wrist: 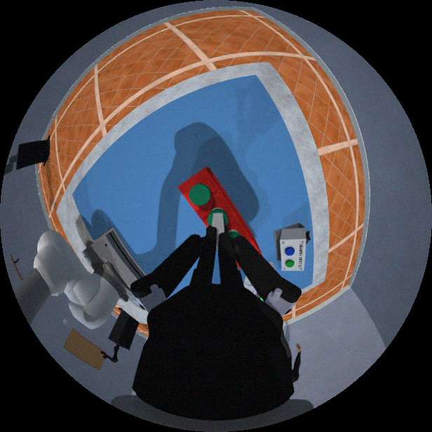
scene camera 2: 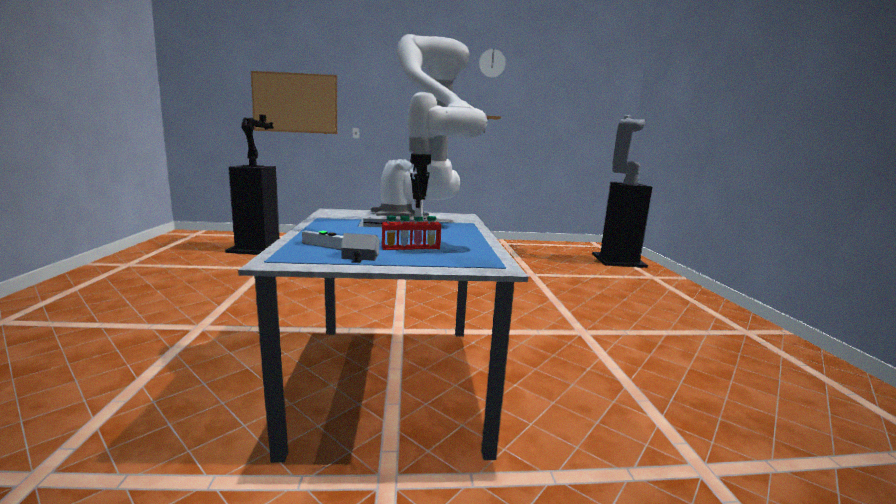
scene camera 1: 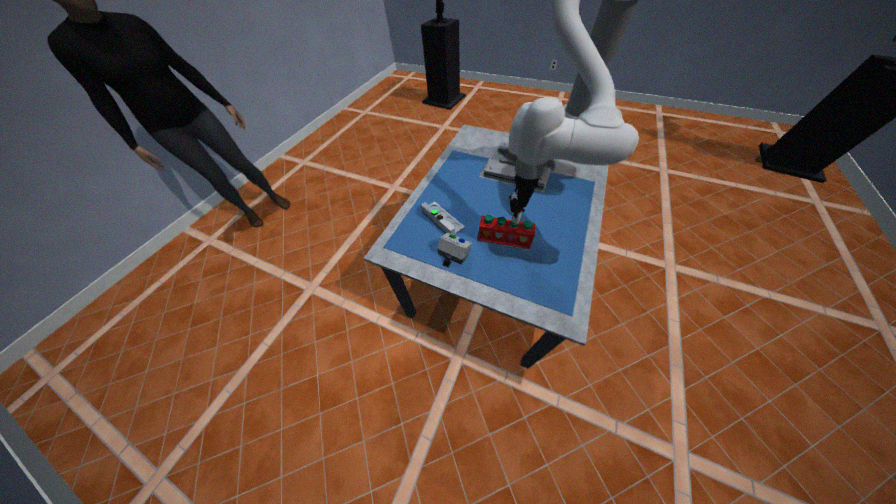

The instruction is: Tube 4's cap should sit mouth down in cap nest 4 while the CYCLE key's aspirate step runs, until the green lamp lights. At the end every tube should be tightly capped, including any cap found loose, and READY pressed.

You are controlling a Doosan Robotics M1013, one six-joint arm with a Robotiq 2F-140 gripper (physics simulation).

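Observation:
A red rack point(scene camera 1: 506, 241) point(scene camera 2: 411, 248) point(wrist: 194, 186) holds tubes with amber, pale, pink and yellow contents. Green caps sit along its top; the right-end cap point(scene camera 1: 528, 224) point(wrist: 199, 194) is in plain view. My gripper point(scene camera 1: 516, 217) point(scene camera 2: 419, 214) point(wrist: 217, 220) is shut and empty, fingertips pointing down at the third cap from the left in the scene views; whether they touch it I cannot tell. A grey key box point(scene camera 1: 453, 248) point(scene camera 2: 359, 246) point(wrist: 298, 233) has a blue button point(wrist: 289, 251) and a green button point(wrist: 290, 263). Numbers and cap nests cannot be made out.
A pale tray-like unit point(scene camera 1: 452, 222) point(scene camera 2: 310, 238) with a glowing green spot point(scene camera 1: 434, 211) point(scene camera 2: 323, 232) and a dark spot lies left of the rack in the scene views. A flat grey unit point(scene camera 1: 495, 170) lies by the arm's base. A person point(scene camera 1: 128, 68) stands beyond the table's left side.

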